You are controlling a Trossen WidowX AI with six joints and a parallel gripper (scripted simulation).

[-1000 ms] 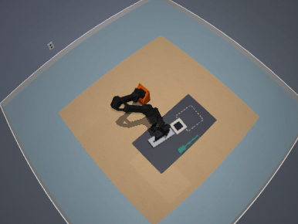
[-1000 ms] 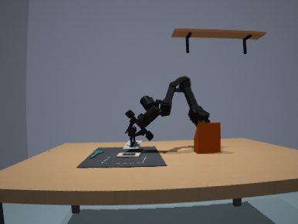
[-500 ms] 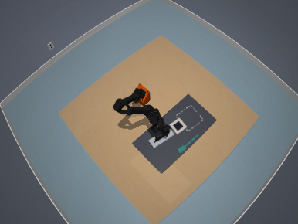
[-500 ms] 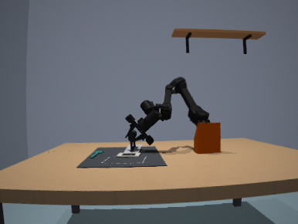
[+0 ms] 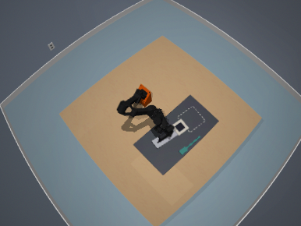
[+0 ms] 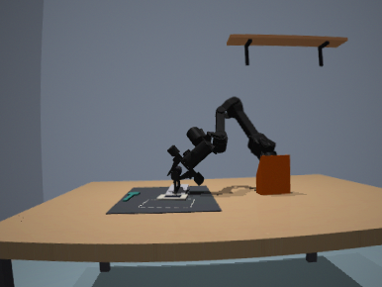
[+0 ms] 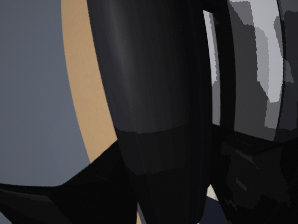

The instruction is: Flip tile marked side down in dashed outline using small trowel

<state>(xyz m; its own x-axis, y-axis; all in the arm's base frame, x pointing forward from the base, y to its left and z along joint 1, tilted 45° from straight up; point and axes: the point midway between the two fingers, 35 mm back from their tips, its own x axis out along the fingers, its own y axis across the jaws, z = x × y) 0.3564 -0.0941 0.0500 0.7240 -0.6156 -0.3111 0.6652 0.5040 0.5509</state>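
My gripper tip is 2 cm short of the dark mat, 8 cm to the right of it and 8 cm above it. The rest, counted from my gripper tip: beige tile (13 cm to the left, 5 cm below); teal trowel (15 cm ahead, 5 cm to the left, 5 cm below).
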